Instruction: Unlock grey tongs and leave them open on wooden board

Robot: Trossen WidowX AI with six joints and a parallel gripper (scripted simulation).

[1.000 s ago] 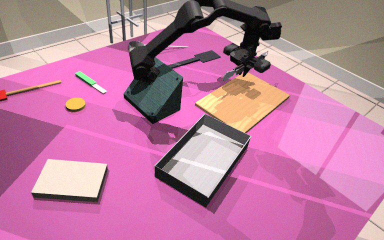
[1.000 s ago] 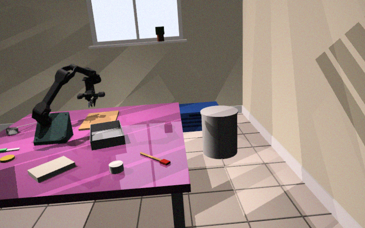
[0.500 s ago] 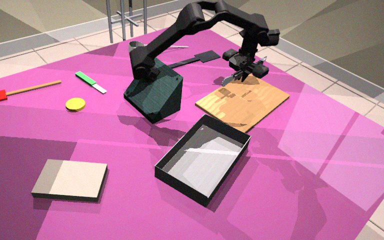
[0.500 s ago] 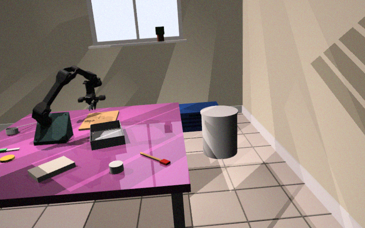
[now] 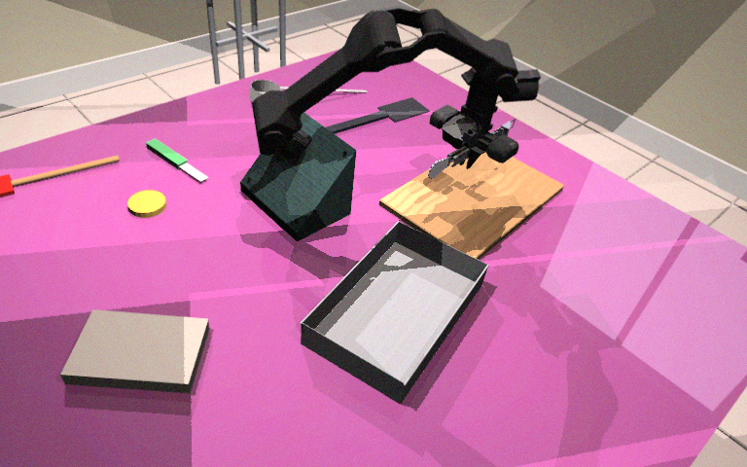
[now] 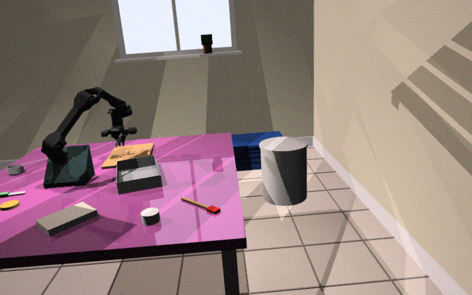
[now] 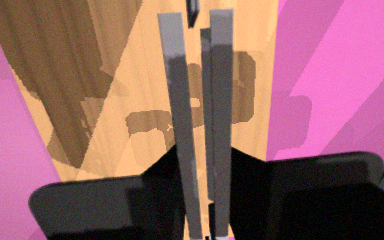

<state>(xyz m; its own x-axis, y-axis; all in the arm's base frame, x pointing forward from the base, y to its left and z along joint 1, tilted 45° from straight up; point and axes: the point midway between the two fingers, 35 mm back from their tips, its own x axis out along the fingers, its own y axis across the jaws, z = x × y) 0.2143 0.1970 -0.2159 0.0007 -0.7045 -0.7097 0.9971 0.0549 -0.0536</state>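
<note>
My gripper tip is now 60 mm above the wooden board, 40 mm short of it and 10 mm to the right of it. The rest, counted from my gripper tip: black spatula: 320 mm behind, 60 mm below, 50 mm to the left; roasting tin: 350 mm to the right, 170 mm ahead, 40 mm below; green-handled tool: 440 mm to the right, 420 mm behind, 60 mm below.
</note>
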